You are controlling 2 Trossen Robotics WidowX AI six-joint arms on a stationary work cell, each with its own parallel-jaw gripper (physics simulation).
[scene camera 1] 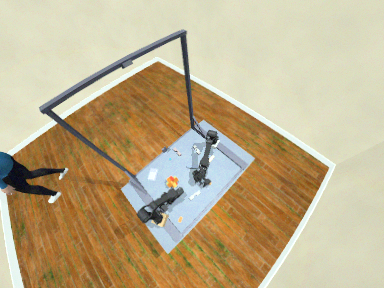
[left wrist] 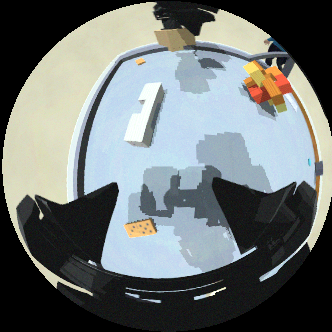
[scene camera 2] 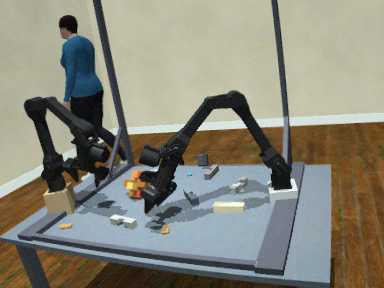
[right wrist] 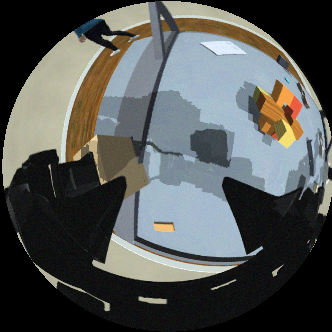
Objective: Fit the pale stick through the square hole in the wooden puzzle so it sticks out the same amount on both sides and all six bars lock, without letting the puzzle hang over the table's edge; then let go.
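Frame: origin at the left arm's base, x ahead, y left, z up, level; centimetres.
Seen in the pictures: left gripper, fingertip midpoint: (scene camera 1: 200, 183) (left wrist: 164, 185) (scene camera 2: 151, 209); right gripper, fingertip midpoint: (scene camera 1: 168, 203) (left wrist: 189, 29) (scene camera 2: 87, 184) (right wrist: 176, 181); left arm's base at its link origin: (scene camera 2: 281, 185); right arm's base at its link origin: (scene camera 1: 158, 218) (left wrist: 172, 28) (scene camera 2: 57, 188) (right wrist: 87, 176).
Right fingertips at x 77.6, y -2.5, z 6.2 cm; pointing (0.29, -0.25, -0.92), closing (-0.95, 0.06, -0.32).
Offsets run from my right fingertips to a thing's top centre.
The pale stick @(dx -57.9, dy +9.1, dz -8.5 cm) (scene camera 2: 229, 207) lies flat on the table, apart from the puzzle. The wooden puzzle @(dx -17.7, dy -8.8, dz -3.2 cm) (scene camera 1: 172, 181) (scene camera 2: 134, 186) (left wrist: 270, 86) (right wrist: 272, 112), with orange, red and yellow bars, stands on the table; a dark opening shows among its bars in the right wrist view. My left gripper (scene camera 2: 145, 192) (left wrist: 164, 185) is open and empty, pointing down above the table, in front of the puzzle in scene camera 2. My right gripper (scene camera 2: 89, 181) (right wrist: 176, 181) is open and empty, pointing down near its own base; its fingertips are hard to make out in scene camera 1.
A white notched bar @(dx -19.2, dy +14.8, dz -8.5 cm) (scene camera 2: 123, 221) (left wrist: 145, 117) and a dotted orange block @(dx -36.5, dy +19.9, dz -10.5 cm) (scene camera 2: 165, 229) (left wrist: 140, 228) lie near the front edge. Another orange block @(dx +5.7, dy +14.9, dz -10.5 cm) (scene camera 2: 65, 226) (right wrist: 164, 227) lies at the front left. A grey bar @(dx -42.1, dy -2.5, dz -8.5 cm) (scene camera 2: 191, 197) lies between puzzle and stick. A white card @(dx -13.9, dy -33.7, dz -10.7 cm) (scene camera 1: 152, 174) (right wrist: 223, 48) lies beyond the puzzle.
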